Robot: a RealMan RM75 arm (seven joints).
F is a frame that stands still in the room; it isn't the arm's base.
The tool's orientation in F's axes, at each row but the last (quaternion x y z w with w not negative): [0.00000, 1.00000, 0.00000, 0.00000]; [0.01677, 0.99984, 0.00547, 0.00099]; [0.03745, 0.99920, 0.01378, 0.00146]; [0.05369, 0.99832, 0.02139, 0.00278]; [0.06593, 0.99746, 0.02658, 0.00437]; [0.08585, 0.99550, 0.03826, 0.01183]
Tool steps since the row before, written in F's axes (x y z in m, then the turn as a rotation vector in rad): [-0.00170, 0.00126, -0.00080, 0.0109, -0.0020, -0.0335]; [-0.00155, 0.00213, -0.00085, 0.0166, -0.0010, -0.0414]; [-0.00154, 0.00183, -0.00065, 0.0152, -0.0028, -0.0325]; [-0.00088, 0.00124, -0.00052, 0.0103, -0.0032, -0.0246]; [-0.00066, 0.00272, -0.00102, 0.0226, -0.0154, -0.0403]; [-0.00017, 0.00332, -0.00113, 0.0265, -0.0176, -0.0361]
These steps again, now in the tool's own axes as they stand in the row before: [0.00170, 0.00126, 0.00080, -0.0109, -0.0020, 0.0335]; [0.00162, 0.00207, 0.00087, -0.0165, -0.0009, 0.0414]; [0.00167, 0.00169, 0.00069, -0.0153, -0.0026, 0.0325]; [0.00101, 0.00112, 0.00057, -0.0105, -0.0031, 0.0245]; [0.00102, 0.00255, 0.00115, -0.0242, -0.0144, 0.0397]; [0.00076, 0.00314, 0.00137, -0.0285, -0.0156, 0.0355]
